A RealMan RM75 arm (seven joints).
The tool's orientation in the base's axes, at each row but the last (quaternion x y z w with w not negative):
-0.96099, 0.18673, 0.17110, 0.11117
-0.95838, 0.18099, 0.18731, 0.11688
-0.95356, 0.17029, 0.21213, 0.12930
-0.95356, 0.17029, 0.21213, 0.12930
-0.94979, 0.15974, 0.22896, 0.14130
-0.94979, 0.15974, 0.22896, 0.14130
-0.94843, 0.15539, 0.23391, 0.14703
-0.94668, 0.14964, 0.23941, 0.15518
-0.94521, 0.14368, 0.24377, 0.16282
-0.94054, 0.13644, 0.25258, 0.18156
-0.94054, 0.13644, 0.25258, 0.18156
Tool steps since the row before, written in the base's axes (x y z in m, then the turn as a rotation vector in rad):
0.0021, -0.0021, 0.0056, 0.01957, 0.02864, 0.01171
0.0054, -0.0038, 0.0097, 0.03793, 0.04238, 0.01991
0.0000, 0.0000, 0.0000, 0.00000, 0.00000, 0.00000
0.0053, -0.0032, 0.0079, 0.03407, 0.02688, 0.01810
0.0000, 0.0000, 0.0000, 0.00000, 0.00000, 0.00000
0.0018, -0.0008, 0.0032, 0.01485, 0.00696, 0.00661
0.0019, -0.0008, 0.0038, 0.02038, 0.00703, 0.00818
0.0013, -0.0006, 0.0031, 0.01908, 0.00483, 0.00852
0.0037, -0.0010, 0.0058, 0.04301, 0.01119, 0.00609
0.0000, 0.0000, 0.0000, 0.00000, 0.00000, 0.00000
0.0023, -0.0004, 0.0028, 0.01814, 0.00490, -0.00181
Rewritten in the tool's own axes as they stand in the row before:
0.0004, 0.0002, -0.0063, 0.00353, -0.03546, -0.00841
0.0019, -0.0002, -0.0116, 0.01195, -0.05638, -0.01761
0.0000, 0.0000, 0.0000, 0.00000, 0.00000, 0.00000
0.0018, -0.0005, -0.0099, 0.01365, -0.04051, -0.01958
0.0000, 0.0000, 0.0000, 0.00000, 0.00000, 0.00000
0.0002, -0.0006, -0.0037, 0.00770, -0.01308, -0.00906
-0.0001, -0.0007, -0.0043, 0.01157, -0.01548, -0.01257
-0.0003, -0.0006, -0.0033, 0.01077, -0.01310, -0.01313
0.0004, -0.0018, -0.0067, 0.03088, -0.02668, -0.01862
0.0000, 0.0000, 0.0000, 0.00000, 0.00000, 0.00000
0.0005, -0.0012, -0.0034, 0.01529, -0.01022, -0.00425

